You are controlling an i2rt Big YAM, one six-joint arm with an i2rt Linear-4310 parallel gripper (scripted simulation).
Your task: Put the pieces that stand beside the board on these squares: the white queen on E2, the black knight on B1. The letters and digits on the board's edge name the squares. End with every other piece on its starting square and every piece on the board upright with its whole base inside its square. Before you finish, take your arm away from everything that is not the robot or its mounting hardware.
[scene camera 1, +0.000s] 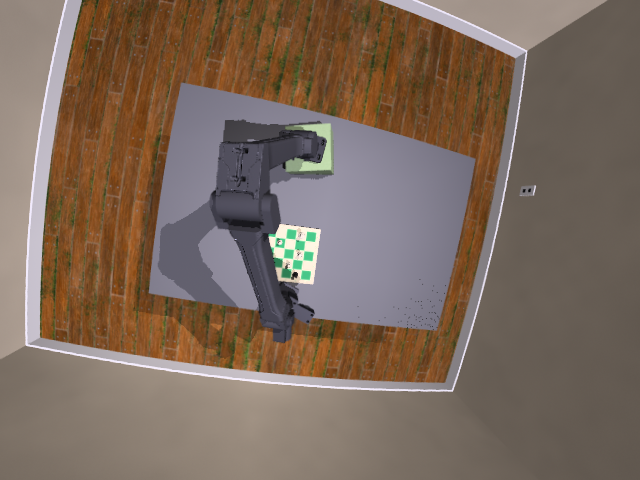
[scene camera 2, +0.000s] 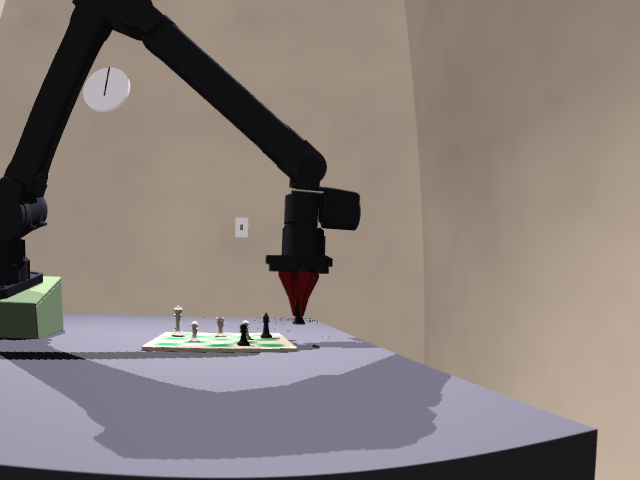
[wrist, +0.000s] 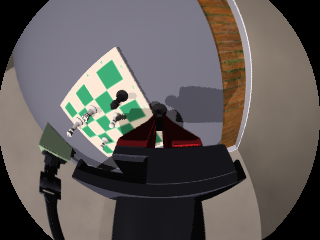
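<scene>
You'd find a green-and-cream chessboard here in the wrist view [98, 86], and the chessboard shows in scene camera 1 and scene camera 2 as well. On that green-and-cream chessboard, [scene camera 1: 291, 244] and [scene camera 2: 199, 338] are the same spot.
</scene>
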